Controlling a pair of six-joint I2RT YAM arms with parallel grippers.
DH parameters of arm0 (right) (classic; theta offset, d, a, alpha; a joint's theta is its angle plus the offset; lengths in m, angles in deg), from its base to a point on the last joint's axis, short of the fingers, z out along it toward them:
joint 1: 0 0.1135 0.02 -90
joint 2: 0 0 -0.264 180
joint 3: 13.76 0 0.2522 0
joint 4: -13.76 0 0.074 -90
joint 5: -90 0 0 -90
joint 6: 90 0.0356 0 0
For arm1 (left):
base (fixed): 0 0 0 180
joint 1: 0 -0.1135 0.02 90
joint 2: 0 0 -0.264 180
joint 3: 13.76 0 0.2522 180
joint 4: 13.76 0 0.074 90
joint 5: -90 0 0 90
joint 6: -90 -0.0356 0 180
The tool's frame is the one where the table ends.
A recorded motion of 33 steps. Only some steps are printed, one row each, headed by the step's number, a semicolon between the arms.
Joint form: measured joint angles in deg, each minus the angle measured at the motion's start. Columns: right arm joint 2, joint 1, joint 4, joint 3, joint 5, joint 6; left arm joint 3, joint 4, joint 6, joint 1, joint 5, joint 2.
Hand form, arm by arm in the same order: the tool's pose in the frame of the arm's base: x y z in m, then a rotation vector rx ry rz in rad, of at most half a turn. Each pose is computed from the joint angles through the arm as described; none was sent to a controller.
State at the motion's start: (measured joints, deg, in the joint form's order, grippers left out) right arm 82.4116 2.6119 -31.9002 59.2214 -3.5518 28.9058; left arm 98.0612 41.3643 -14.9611 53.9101 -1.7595 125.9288
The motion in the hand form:
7: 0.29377 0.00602 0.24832 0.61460 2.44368 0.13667; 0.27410 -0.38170 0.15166 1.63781 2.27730 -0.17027
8: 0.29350 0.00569 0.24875 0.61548 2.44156 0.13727; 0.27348 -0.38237 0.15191 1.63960 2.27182 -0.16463
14: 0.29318 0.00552 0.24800 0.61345 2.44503 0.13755; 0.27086 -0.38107 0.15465 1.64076 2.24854 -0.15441
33: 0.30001 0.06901 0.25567 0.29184 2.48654 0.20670; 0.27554 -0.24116 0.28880 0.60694 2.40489 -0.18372
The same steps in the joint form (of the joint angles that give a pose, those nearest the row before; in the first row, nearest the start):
7: -1.05 -1.01 -0.04 -0.13 -0.02 -0.22; 3.23 0.26 -2.12 0.37 1.29 3.54
8: -1.16 -1.07 -0.02 -0.15 0.00 -0.22; 3.24 0.15 -2.23 0.50 1.57 3.52
14: -1.16 -1.12 -0.04 -0.29 0.11 -0.35; 1.90 -0.98 -2.73 0.72 2.23 2.43
33: 1.44 10.75 0.26 3.37 0.00 -3.34; -15.91 -2.60 25.48 -11.78 11.43 -29.90

